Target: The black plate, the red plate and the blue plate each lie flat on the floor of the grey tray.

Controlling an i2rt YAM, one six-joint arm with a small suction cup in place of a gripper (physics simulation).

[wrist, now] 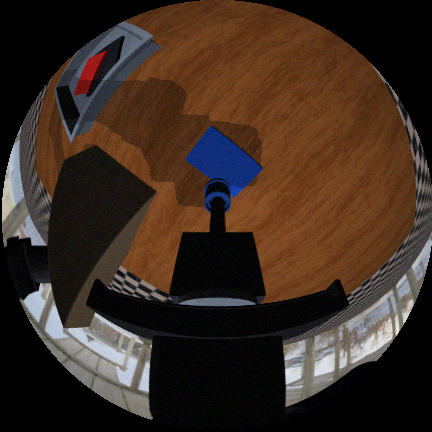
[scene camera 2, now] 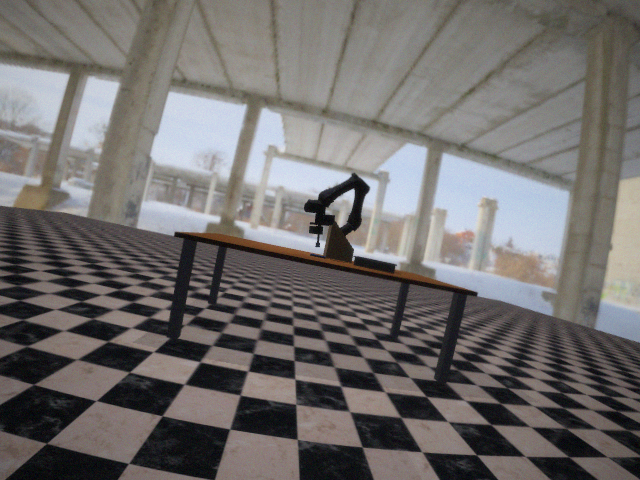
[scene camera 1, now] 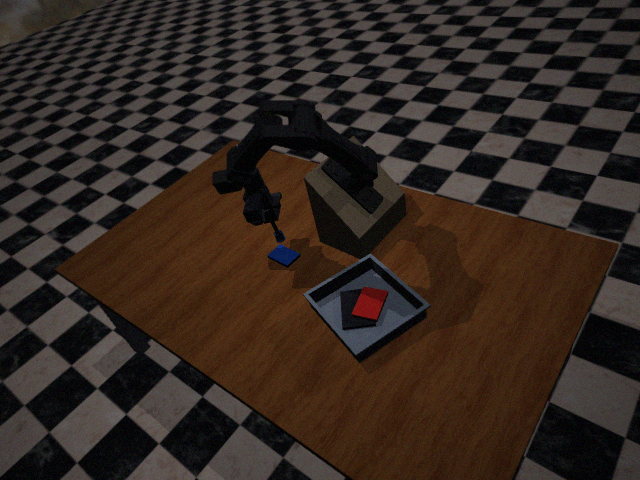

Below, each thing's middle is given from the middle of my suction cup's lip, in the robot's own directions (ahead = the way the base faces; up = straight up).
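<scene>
The blue plate (wrist: 214, 154) is 60 mm below my suction cup, 20 mm ahead of it and 10 mm to the left of it, and going by their middles, of the things named here the blue plate is the nearest to my suction cup. Still counting from my suction cup, there's a red plate (scene camera 1: 370, 303) 50 mm below, 70 mm ahead and 350 mm to the left; a grey tray (scene camera 1: 403, 309) 40 mm below, 90 mm ahead and 350 mm to the left; and a black plate (scene camera 1: 349, 298) 60 mm below, 90 mm ahead and 330 mm to the left.
</scene>
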